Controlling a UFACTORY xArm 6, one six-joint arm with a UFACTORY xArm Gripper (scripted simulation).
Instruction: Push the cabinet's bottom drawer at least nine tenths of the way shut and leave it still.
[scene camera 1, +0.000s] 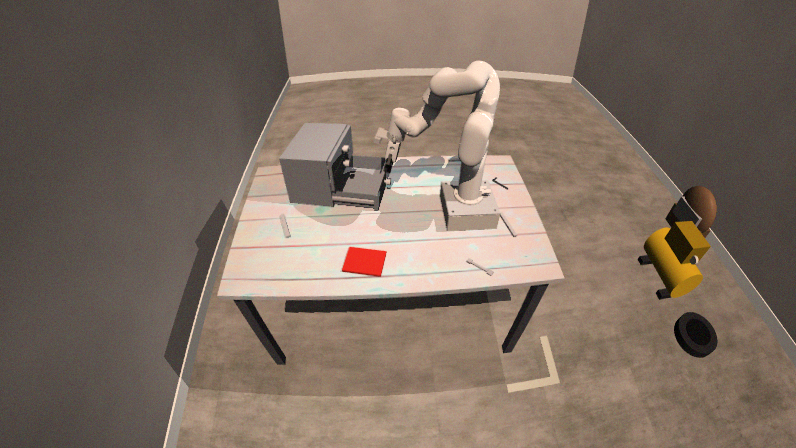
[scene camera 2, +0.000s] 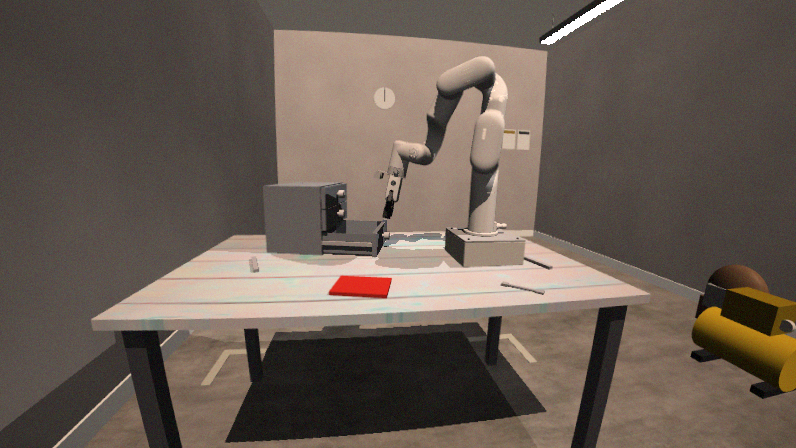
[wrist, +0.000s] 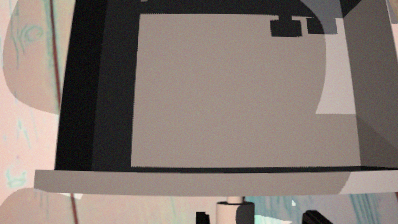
flat red square: scene camera 1; scene camera 2; not seen in the wrist view (out of frame)
same spot on flat red square: (scene camera 2: 356, 286) = (scene camera 1: 360, 263)
